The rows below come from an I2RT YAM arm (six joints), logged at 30 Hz.
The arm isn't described. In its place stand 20 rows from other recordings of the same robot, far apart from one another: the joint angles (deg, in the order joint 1, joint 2, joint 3, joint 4, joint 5, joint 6), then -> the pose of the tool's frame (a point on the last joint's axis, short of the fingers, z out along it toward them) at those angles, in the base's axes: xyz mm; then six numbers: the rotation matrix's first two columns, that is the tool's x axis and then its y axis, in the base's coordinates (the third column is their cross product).
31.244 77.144 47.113 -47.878 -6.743 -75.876 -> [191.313, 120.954, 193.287, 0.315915, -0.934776, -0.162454, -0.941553, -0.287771, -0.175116]
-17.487 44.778 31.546 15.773 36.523 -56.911 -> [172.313, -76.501, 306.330, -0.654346, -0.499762, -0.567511, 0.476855, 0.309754, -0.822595]
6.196 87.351 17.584 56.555 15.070 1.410 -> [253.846, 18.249, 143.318, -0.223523, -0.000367, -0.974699, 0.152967, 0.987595, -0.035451]
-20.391 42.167 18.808 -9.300 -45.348 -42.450 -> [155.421, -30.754, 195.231, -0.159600, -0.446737, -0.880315, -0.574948, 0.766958, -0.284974]
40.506 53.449 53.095 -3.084 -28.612 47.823 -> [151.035, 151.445, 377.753, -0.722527, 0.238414, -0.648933, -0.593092, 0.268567, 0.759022]
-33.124 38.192 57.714 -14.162 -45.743 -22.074 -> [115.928, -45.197, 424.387, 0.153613, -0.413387, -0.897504, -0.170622, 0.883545, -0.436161]
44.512 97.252 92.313 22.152 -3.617 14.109 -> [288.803, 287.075, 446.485, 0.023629, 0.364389, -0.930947, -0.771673, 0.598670, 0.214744]
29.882 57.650 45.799 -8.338 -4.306 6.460 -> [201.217, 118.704, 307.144, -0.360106, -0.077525, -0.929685, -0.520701, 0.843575, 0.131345]
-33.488 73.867 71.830 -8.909 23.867 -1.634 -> [240.782, -176.568, 398.125, -0.182134, 0.089230, -0.979217, 0.831034, 0.546260, -0.104795]
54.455 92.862 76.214 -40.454 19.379 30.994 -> [209.322, 272.653, 274.136, -0.759727, -0.227723, -0.609063, -0.316802, 0.947611, 0.040865]
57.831 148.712 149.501 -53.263 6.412 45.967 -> [299.592, 468.848, 227.230, -0.872217, -0.044839, -0.487059, -0.255940, 0.890420, 0.376360]
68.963 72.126 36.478 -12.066 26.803 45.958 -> [102.643, 222.160, 192.478, -0.705166, -0.046146, -0.707539, -0.312530, 0.915942, 0.251744]
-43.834 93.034 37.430 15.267 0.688 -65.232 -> [220.022, -211.837, 137.924, -0.830425, -0.461382, -0.312284, -0.131071, 0.706580, -0.695388]
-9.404 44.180 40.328 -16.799 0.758 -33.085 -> [179.183, -30.154, 302.241, -0.387375, -0.489113, -0.781479, -0.042809, 0.856291, -0.514717]
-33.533 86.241 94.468 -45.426 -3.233 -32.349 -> [271.051, -177.221, 405.146, -0.700828, -0.176439, -0.691165, 0.164650, 0.902752, -0.397404]
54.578 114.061 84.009 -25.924 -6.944 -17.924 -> [246.255, 353.659, 193.185, -0.196037, -0.802715, -0.563221, -0.954809, 0.287111, -0.076863]
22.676 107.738 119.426 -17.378 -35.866 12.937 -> [389.216, 185.227, 463.141, -0.279538, 0.079833, -0.956810, -0.808294, 0.518269, 0.279391]
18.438 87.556 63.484 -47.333 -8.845 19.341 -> [275.016, 97.459, 228.635, -0.967306, 0.022467, -0.252615, -0.040982, 0.969130, 0.243119]
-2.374 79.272 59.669 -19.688 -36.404 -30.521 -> [301.850, 8.632, 282.207, -0.328916, -0.395463, -0.857569, -0.687941, 0.722451, -0.069298]
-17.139 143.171 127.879 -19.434 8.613 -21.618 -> [546.184, -174.014, 202.805, -0.656744, -0.178659, -0.732645, 0.179669, 0.906484, -0.382107]
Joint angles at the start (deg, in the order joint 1, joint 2, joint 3, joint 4, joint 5, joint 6): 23.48 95.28 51.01 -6.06 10.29 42.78
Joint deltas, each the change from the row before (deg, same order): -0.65 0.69 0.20 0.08 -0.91 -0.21; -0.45 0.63 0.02 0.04 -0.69 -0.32; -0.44 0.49 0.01 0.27 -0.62 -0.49; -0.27 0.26 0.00 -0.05 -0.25 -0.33; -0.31 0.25 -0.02 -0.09 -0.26 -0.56; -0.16 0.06 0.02 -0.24 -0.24 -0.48; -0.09 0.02 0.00 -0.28 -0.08 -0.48; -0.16 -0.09 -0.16 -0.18 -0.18 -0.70; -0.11 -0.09 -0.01 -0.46 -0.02 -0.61; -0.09 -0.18 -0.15 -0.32 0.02 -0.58; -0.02 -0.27 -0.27 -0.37 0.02 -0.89; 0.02 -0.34 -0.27 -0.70 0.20 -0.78; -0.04 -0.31 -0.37 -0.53 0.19 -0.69; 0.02 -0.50 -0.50 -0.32 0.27 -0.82; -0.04 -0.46 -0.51 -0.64 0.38 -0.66
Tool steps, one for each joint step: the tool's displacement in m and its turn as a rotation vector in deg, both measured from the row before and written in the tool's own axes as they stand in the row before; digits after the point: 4 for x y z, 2 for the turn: -0.0013 -0.0024 0.0035 -0.03 0.70 0.21; 0.0001 -0.0023 0.0033 0.12 0.73 -0.06; -0.0006 -0.0019 0.0026 -0.08 0.42 -0.18; -0.0002 -0.0015 0.0014 0.16 0.31 -0.16; -0.0002 -0.0018 0.0014 0.20 0.34 -0.37; -0.0001 -0.0009 0.0004 0.08 0.32 -0.39; 0.0002 -0.0007 0.0002 0.18 0.25 -0.45; 0.0003 -0.0013 -0.0001 0.10 0.26 -0.60; 0.0001 -0.0010 -0.0003 0.28 0.27 -0.57; 0.0004 -0.0011 -0.0006 0.24 0.19 -0.54; 0.0011 -0.0012 -0.0008 0.25 0.27 -0.92; 0.0015 -0.0014 -0.0012 0.52 0.39 -0.87; 0.0017 -0.0018 -0.0008 0.52 0.35 -0.73; 0.0018 -0.0016 -0.0015 0.39 0.11 -0.88; 0.0022 -0.0023 -0.0012 0.72 0.34 -0.72
